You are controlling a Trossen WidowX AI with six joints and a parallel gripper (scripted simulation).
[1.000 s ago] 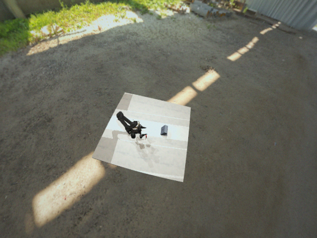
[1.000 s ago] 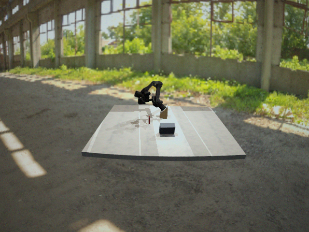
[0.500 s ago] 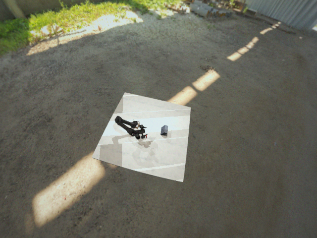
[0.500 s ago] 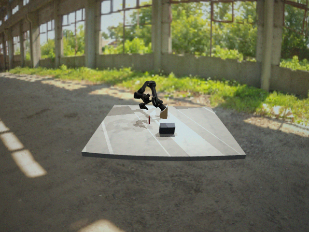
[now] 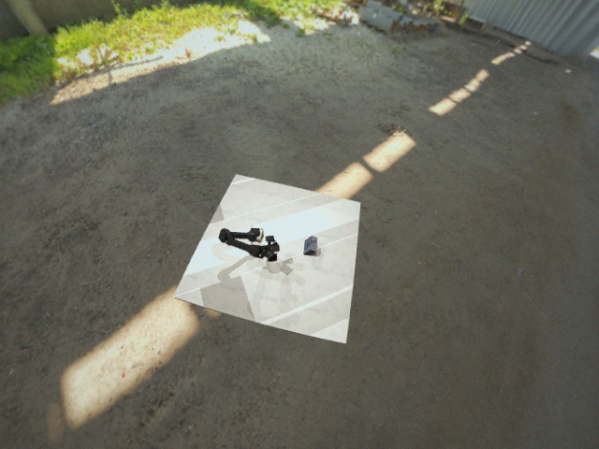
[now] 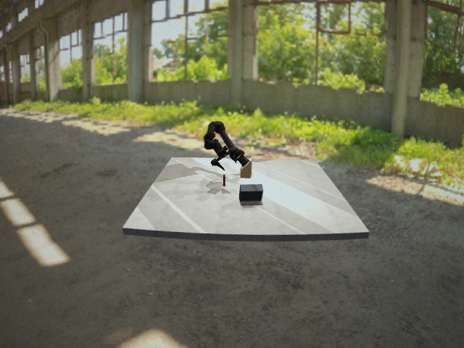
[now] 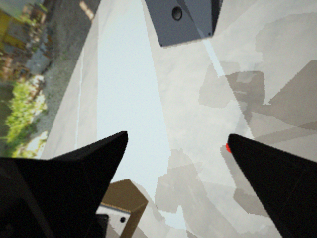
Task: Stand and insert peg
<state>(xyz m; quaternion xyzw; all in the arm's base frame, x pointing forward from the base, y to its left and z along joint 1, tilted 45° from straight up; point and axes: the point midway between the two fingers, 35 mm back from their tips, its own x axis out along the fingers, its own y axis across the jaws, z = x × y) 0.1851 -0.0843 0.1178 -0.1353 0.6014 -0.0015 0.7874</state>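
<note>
My gripper tip is now 8 cm above the red peg, 4 cm to the left of it and 1 cm short of it. From my gripper tip the other things lie so: sloped panel: 26 cm ahead, 11 cm to the left, 9 cm below.
</note>
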